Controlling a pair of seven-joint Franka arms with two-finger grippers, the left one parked.
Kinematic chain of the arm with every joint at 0, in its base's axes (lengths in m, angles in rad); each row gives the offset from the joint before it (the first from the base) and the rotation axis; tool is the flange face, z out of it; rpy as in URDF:
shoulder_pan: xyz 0 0 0.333 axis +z
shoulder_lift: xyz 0 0 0 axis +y
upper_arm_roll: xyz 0 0 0.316 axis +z
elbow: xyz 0.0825 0 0 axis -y
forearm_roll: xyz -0.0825 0 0.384 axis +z
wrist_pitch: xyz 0 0 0 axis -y
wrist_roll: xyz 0.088 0 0 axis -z
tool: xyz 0 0 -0.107 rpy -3.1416 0 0
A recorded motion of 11 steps. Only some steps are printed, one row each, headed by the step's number.
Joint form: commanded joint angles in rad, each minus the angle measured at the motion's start. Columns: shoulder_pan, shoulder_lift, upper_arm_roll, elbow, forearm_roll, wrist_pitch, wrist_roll.
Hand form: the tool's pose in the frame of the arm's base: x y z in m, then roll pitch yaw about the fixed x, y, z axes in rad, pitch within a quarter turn. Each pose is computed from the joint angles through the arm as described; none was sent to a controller.
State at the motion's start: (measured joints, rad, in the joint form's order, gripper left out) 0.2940 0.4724 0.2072 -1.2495 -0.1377 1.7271 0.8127
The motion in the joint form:
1: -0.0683 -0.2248 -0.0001 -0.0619 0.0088 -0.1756 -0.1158
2: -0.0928 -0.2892 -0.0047 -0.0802 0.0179 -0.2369 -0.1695
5: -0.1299 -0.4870 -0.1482 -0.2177 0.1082 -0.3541 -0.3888
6: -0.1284 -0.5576 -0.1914 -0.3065 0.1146 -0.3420 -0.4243
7: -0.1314 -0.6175 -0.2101 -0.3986 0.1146 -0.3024 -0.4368
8: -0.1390 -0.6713 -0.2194 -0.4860 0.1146 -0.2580 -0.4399
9: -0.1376 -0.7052 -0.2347 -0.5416 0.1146 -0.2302 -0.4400
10: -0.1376 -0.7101 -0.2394 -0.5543 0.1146 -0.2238 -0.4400
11: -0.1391 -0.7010 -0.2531 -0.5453 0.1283 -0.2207 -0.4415
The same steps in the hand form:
1: 0.5815 0.2341 0.6016 3.0798 -0.0485 -0.2710
2: 0.5636 0.2121 0.6266 3.0639 -0.0346 -0.2496
5: 0.5163 0.1137 0.6638 3.0813 0.0601 -0.2073
6: 0.4998 0.0892 0.6612 3.0865 0.0700 -0.2123
7: 0.4870 0.0755 0.6524 3.0917 0.0645 -0.2202
8: 0.4756 0.0650 0.6420 3.0977 0.0553 -0.2325
9: 0.4682 0.0565 0.6346 3.1036 0.0511 -0.2448
10: 0.4675 0.0539 0.6315 3.1042 0.0529 -0.2492
11: 0.4715 0.0480 0.6315 3.1207 0.0563 -0.2616

